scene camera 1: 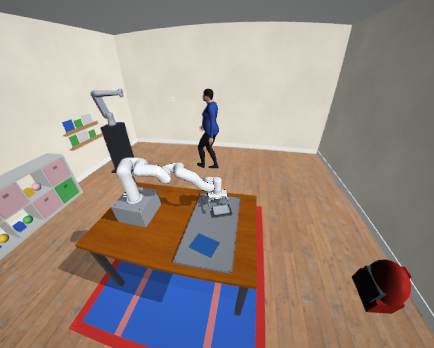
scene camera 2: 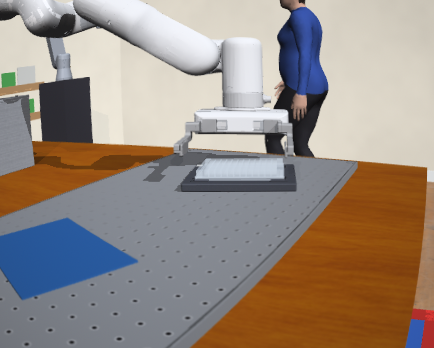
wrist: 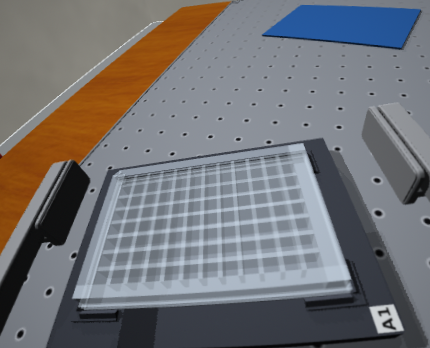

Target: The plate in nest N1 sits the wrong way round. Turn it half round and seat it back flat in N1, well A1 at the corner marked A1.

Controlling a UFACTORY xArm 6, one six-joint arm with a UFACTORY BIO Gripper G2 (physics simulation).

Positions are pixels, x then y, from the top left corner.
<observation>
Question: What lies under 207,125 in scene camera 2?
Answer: The gripper.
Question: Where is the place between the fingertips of the gripper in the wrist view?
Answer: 211,146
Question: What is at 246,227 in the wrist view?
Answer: A clear well plate.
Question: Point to a clear well plate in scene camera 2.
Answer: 226,169
</observation>
